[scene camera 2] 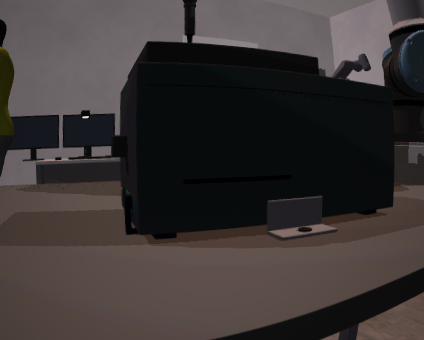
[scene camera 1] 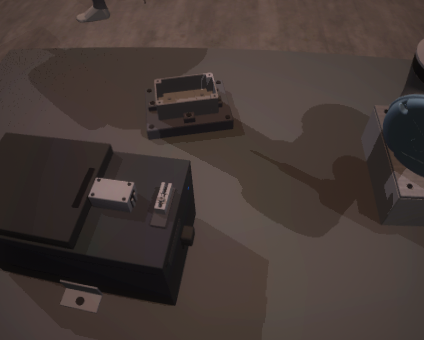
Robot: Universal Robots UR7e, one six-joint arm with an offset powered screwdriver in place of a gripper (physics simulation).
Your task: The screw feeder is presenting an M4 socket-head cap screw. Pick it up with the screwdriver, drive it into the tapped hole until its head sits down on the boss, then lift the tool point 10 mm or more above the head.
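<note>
The dark screw feeder (scene camera 1: 125, 247) (scene camera 2: 260, 135) has a small light presenter block (scene camera 1: 162, 197) on its top; whether a screw sits in it is too small to tell. A grey open-topped housing (scene camera 1: 187, 109) sits on a dark fixture plate (scene camera 1: 200, 127). A small boss (scene camera 1: 189, 117) at its near side shows a dark round spot, and I cannot tell a hole from a screw head. My screwdriver (scene camera 2: 189, 39) is upright beyond the feeder in the scene camera 2 view, its tip partly hidden by the feeder's raised lid. It does not show in the scene camera 1 view. Whether it holds a screw is hidden.
A blue-capped arm joint (scene camera 1: 410, 132) (scene camera 2: 415, 62) is at the right, above a grey pedestal (scene camera 1: 380, 185). A white block (scene camera 1: 112, 192) sits on the feeder. A small bracket (scene camera 1: 90, 301) (scene camera 2: 295, 215) stands before the feeder. Monitors (scene camera 2: 34, 132) stand behind.
</note>
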